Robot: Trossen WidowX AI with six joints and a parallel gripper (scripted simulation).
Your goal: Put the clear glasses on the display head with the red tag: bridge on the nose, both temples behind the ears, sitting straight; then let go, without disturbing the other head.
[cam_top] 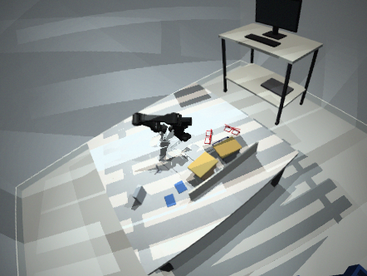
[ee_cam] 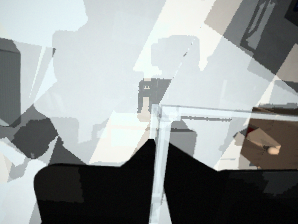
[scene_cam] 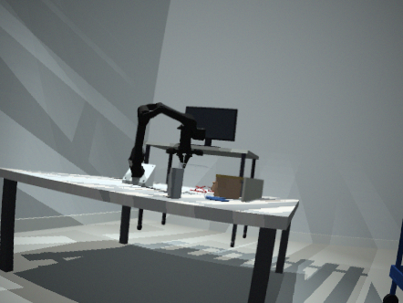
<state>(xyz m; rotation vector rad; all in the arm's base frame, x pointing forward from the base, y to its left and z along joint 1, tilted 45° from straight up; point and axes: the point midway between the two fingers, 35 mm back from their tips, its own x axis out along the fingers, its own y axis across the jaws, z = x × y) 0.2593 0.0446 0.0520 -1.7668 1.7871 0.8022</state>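
The brown display head is 220 mm ahead of my gripper tip, 60 mm below it and 20 mm to the right of it. Also, from my gripper tip: grey block 460 mm to the right, 110 mm ahead, 60 mm below; long grey wall 370 mm ahead, 80 mm to the left, 60 mm below.
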